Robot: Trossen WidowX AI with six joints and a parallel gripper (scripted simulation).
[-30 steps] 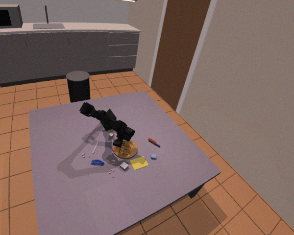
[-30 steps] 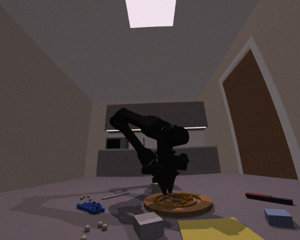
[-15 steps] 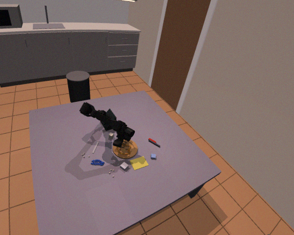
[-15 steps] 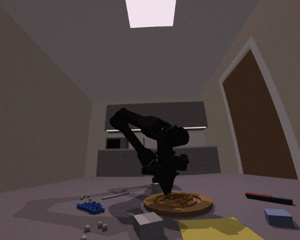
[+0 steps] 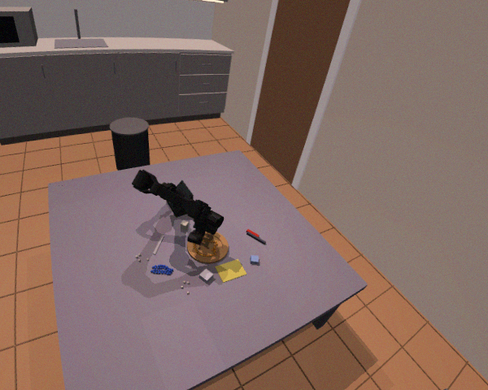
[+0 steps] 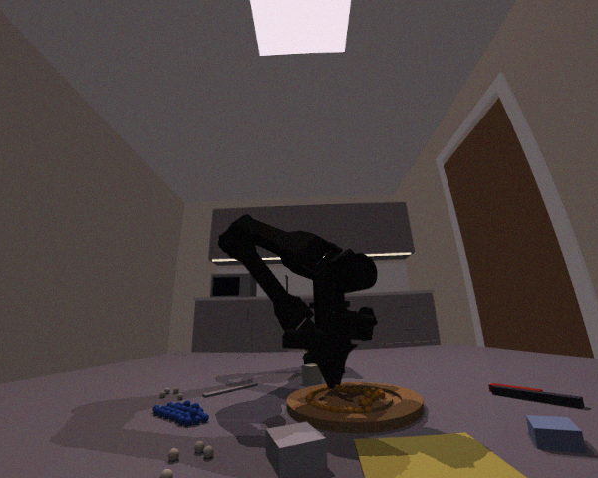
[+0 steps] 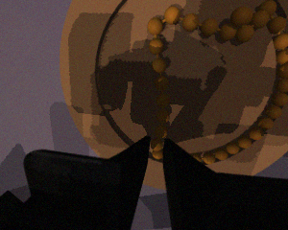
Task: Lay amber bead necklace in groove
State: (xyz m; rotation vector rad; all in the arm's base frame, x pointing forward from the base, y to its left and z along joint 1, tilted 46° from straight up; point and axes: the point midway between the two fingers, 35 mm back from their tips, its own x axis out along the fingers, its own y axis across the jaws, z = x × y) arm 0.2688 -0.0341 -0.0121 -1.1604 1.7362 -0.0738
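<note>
Now: gripper tip 50 mm short of the round wooden bead board, 20 mm to the right of it and 10 mm above it. Round my gripper tip: grey block: 200 mm ahead, 80 mm to the right; then yellow pad: 220 mm ahead, 40 mm to the left, 10 mm below; then thin rod: 190 mm to the right, 70 mm behind, 10 mm below.
</note>
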